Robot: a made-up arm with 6 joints.
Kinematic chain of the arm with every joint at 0, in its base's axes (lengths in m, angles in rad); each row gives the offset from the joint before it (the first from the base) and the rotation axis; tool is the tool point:
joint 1: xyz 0 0 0.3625 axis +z
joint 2: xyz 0 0 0 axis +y
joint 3: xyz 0 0 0.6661 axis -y
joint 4: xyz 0 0 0 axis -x
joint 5: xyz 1.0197 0 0 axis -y
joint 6: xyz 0 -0.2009 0 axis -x
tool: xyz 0 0 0
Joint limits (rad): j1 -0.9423..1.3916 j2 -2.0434..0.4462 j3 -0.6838..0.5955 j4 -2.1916..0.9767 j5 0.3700..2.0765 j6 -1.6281..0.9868
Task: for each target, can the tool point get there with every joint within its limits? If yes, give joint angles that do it. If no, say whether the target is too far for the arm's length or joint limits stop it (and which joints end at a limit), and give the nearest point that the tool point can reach.
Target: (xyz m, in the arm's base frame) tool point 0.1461 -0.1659 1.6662
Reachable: yes | joints 0.2249 -0.7980 0.2158 -0.2565 1.3289 0.2996
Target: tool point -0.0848 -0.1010 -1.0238
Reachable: no: joint limits stop it (at a limit: joint 1, joint 2, joint 3) | nearest point 0.2996 -0.4524 -0.0440 | short by 1.110 m
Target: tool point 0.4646 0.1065 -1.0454
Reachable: no: joint limits stop it (at a limit: joint 2, joint 3) | nearest point 0.5271 0.1208 -0.0446 | short by 1.003 m
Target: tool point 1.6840 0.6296 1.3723
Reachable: no: too far | nearest point 1.2077 0.4515 1.2345 | short by 0.527 m
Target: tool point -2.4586 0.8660 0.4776
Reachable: no: too far | nearest point -1.4807 0.5216 0.4318 | short by 1.038 m
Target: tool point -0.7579 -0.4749 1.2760
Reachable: yes | joints 0.6257 -1.7177 0.2663 -1.8687 1.3243 -0.5698
